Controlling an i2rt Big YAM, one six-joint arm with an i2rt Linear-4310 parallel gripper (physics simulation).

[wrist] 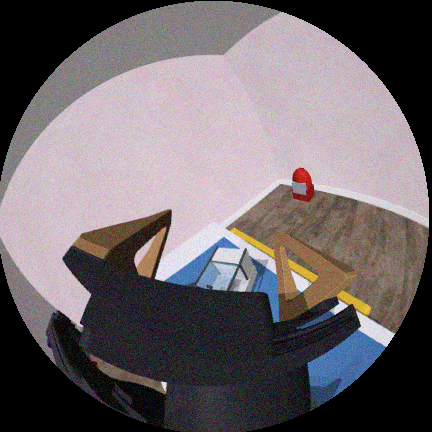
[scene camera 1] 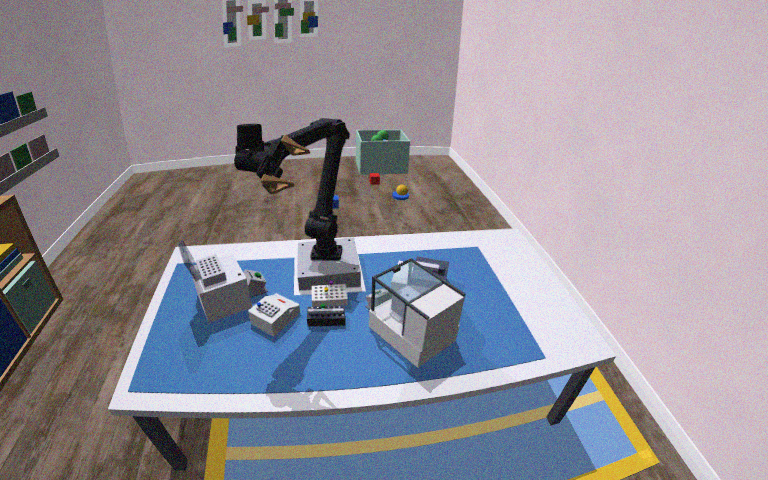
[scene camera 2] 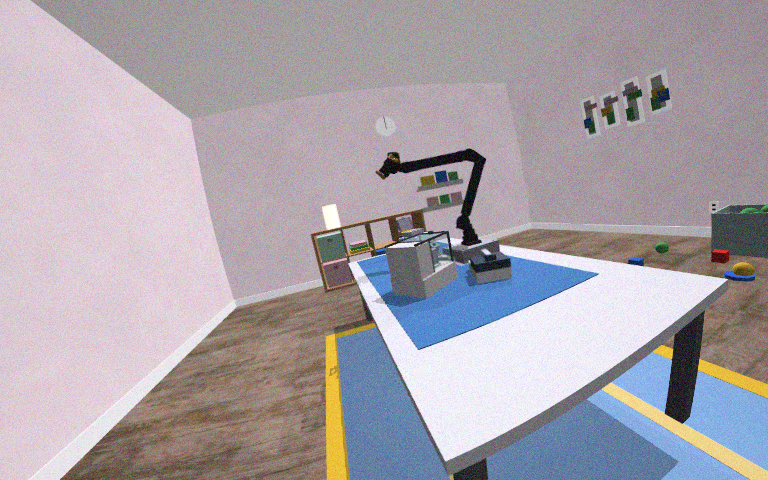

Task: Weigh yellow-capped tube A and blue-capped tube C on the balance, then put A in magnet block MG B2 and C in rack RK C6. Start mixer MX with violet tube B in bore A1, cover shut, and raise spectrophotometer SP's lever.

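Frame: origin at the arm's base, x back, y right, z up, level; metres.
Where they show: gripper, between the fingertips: (wrist: 227, 226) (scene camera 1: 301, 167) (scene camera 2: 382, 164); arm's base, origin of its link: (scene camera 1: 326, 254) (scene camera 2: 471, 243).
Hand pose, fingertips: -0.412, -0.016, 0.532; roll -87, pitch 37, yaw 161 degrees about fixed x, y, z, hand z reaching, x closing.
Note:
Things, the pixels of their top centre, and the offset from my fingertips, as dx, dy, dz. "spot": a spot on its surface instead. Level surfaces: height alone.
- yellow-capped tube, centre of its top: (scene camera 1: 326, 288) +0.210, -0.011, -0.544
- violet tube, centre of its top: (scene camera 1: 331, 282) +0.251, -0.023, -0.544
- white rack, centre of its top: (scene camera 1: 329, 292) +0.221, -0.018, -0.568
- blue-capped tube, centre of its top: (scene camera 1: 258, 303) +0.065, +0.201, -0.511
- small white block device, centre of its top: (scene camera 1: 273, 303) +0.092, +0.159, -0.529
- black magnet block, centre of its top: (scene camera 1: 325, 309) +0.105, -0.023, -0.550
- green-capped tube, centre of its top: (scene camera 1: 322, 305) +0.119, -0.011, -0.542
- glass-chambered balance, centre of its top: (scene camera 1: 408, 275) (wrist: 214, 274) (scene camera 2: 423, 233) +0.091, -0.289, -0.376
- apparent mixer, a spot on its surface: (scene camera 1: 222, 298) spot: +0.074, +0.343, -0.514
- apparent spectrophotometer, centre of its top: (scene camera 1: 422, 262) (scene camera 2: 485, 250) +0.334, -0.355, -0.497
- small device with a green button, a spot on its surface: (scene camera 1: 256, 281) spot: +0.209, +0.255, -0.533
- blue mat, height of its surface: dz -0.598
- white table, height of its surface: dz -0.602
My gripper (scene camera 1: 300, 167) (wrist: 227, 226) is open and empty, high above the table. The yellow-capped tube (scene camera 1: 326, 289) and violet tube (scene camera 1: 331, 283) stand in the white rack (scene camera 1: 338, 302). The blue-capped tube (scene camera 1: 259, 304) stands in a small white block device (scene camera 1: 272, 323) at the rack's left. The black magnet block (scene camera 1: 326, 320) lies in front of the rack and bears a green-capped tube (scene camera 1: 323, 307). The glass-chambered balance (scene camera 1: 440, 328) (scene camera 2: 407, 268) (wrist: 231, 255) stands right of them. The apparent mixer (scene camera 1: 222, 298), far left, has its clear cover (scene camera 1: 187, 259) raised. The apparent spectrophotometer (scene camera 2: 490, 274) has a dark top; its lever position is unclear.
A small device with a green button (scene camera 1: 256, 281) stands beside the apparent mixer. The arm's base (scene camera 1: 328, 277) stands behind the rack. The balance partly hides the apparent spectrophotometer in scene camera 1. A blue mat (scene camera 1: 226, 362) covers much of the white table (scene camera 1: 557, 339).

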